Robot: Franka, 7 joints.
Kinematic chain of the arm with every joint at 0, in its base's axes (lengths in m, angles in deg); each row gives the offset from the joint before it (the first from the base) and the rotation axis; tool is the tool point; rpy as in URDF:
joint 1: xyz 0 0 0.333 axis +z
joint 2: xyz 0 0 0 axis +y
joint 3: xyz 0 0 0.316 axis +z
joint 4: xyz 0.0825 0 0 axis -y
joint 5: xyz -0.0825 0 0.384 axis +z
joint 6: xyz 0 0 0 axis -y
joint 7: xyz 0.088 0 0 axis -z
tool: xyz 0 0 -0.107 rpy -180 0 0
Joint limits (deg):
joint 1: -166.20..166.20
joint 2: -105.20..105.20
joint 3: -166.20..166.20
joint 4: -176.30..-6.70
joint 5: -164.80..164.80
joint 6: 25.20..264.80
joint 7: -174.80..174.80
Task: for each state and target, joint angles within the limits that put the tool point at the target. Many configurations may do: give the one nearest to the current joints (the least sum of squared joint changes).
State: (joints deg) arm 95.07 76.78 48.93 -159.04 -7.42 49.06 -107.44
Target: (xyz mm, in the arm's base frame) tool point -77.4 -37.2 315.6
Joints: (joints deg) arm 88.32 81.90 60.73 -173.60 11.57 38.12 -107.44
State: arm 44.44 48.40 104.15 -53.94 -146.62 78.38 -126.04
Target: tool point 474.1 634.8 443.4
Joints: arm 31.77 76.39 92.31 -48.64 -142.77 72.39 -126.04
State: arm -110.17 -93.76 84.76 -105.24 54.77 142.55 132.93
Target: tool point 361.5 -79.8 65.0
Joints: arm -99.31 -83.93 121.49 -141.01 53.78 123.76 132.93
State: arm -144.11 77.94 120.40 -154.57 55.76 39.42 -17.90
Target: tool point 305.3 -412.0 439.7
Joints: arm -124.45 85.86 86.36 -114.33 68.71 65.03 -17.90
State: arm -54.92 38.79 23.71 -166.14 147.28 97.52 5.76
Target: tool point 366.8 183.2 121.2
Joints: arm -36.54 43.19 45.52 -151.29 145.36 95.10 5.76
